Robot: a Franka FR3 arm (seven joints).
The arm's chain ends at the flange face. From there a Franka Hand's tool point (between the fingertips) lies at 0.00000 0.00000 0.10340 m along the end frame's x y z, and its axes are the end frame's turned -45 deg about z.
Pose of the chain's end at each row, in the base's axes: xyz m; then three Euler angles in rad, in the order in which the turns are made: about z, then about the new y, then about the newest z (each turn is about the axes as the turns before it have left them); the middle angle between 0 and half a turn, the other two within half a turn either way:
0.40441 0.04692 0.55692 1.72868 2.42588 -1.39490
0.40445 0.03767 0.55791 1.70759 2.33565 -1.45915
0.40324 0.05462 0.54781 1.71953 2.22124 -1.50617
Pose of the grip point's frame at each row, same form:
0.39374 0.11392 0.47889 1.72868 2.42588 -2.18030
0.39428 0.11157 0.48631 1.70759 2.33565 -2.24455
0.39105 0.13600 0.48520 1.71953 2.22124 -2.29157

